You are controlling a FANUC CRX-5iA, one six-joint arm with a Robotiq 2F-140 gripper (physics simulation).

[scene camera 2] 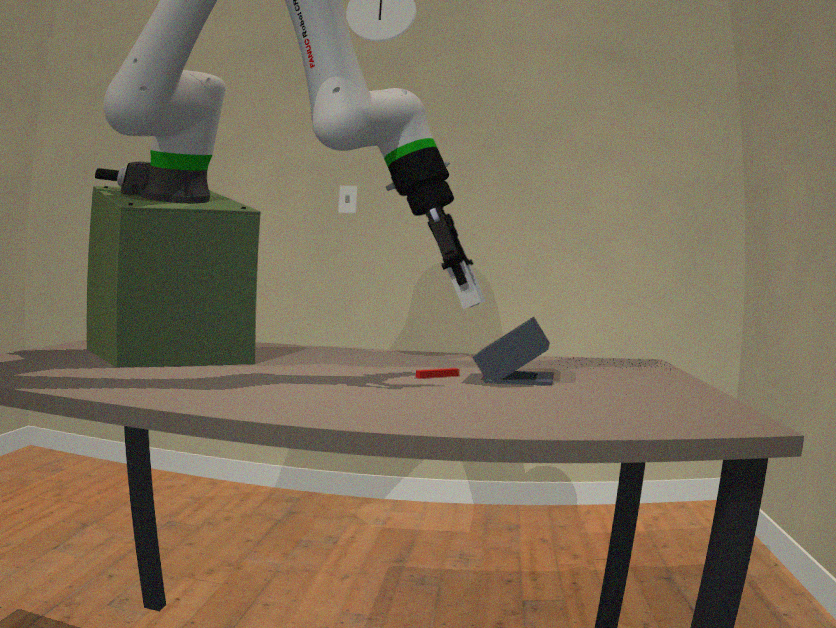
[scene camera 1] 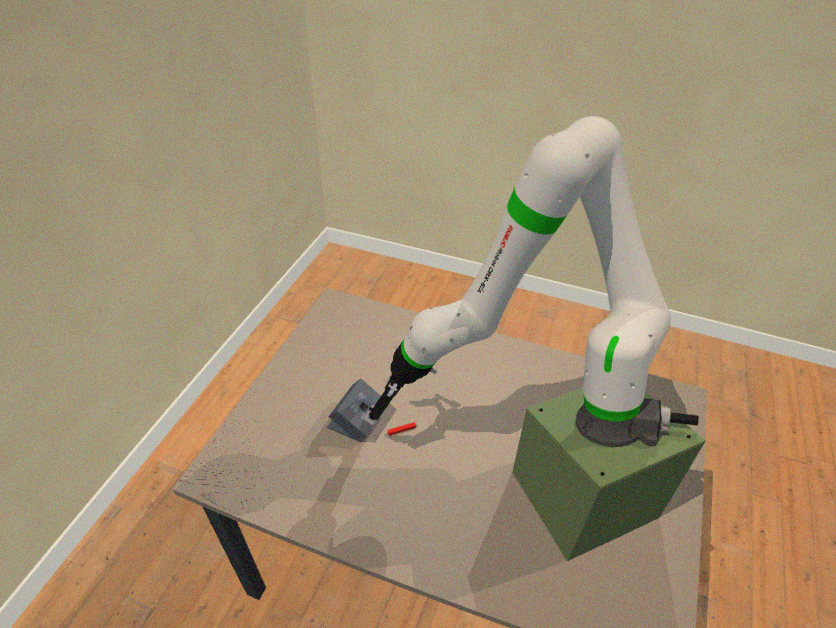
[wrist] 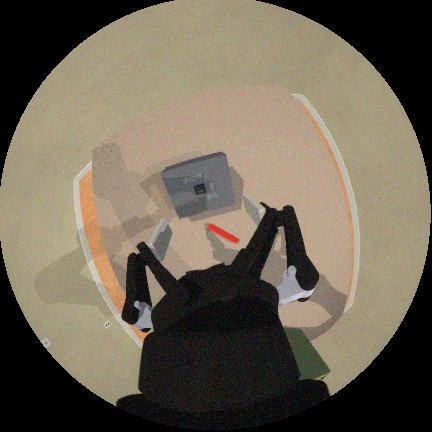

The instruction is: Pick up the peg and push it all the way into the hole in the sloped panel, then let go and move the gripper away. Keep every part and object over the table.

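Places are measured from the arm's base along level axes (x left, y back, z up), in metres.
Pixels of known places: gripper, fingertip midpoint: (scene camera 2: 475, 305) (wrist: 204, 213); arm's base at its link origin: (scene camera 2: 173, 197) (scene camera 1: 609, 424).
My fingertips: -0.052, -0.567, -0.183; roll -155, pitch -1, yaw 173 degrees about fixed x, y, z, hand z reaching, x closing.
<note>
Ahead of a thing's pixels: the offset from my fingertips to its top centre, as dx, dy, dz. "*": to the spot under its first point. Level surfaces: height alone.
The red peg @(-0.012, +0.057, -0.108) (scene camera 1: 402, 428) (scene camera 2: 437, 373) (wrist: 223, 233) lies flat on the table, beside the low front edge of the grey sloped panel @(-0.010, -0.071, -0.017) (scene camera 1: 350, 412) (scene camera 2: 513, 349) (wrist: 220, 170) and apart from it, on the robot base's side. The square hole @(* -0.007, -0.052, -0.064) (wrist: 200, 189) in the panel's face is dark and has no peg in it. My gripper (scene camera 2: 471, 297) (wrist: 204, 213) is wide open and empty. It hangs above the table, over the area of the peg and the panel's low edge. In the wrist view the peg shows between the two spread fingers, lower down and slanted.
The table @(dz -0.120) (scene camera 1: 270, 405) (scene camera 2: 608, 412) (wrist: 280, 150) bears the panel on its flat foot. The green robot pedestal (scene camera 1: 554, 486) (scene camera 2: 182, 290) (wrist: 306, 355) stands at the other end. Arm shadows fall across the table top near the peg.
</note>
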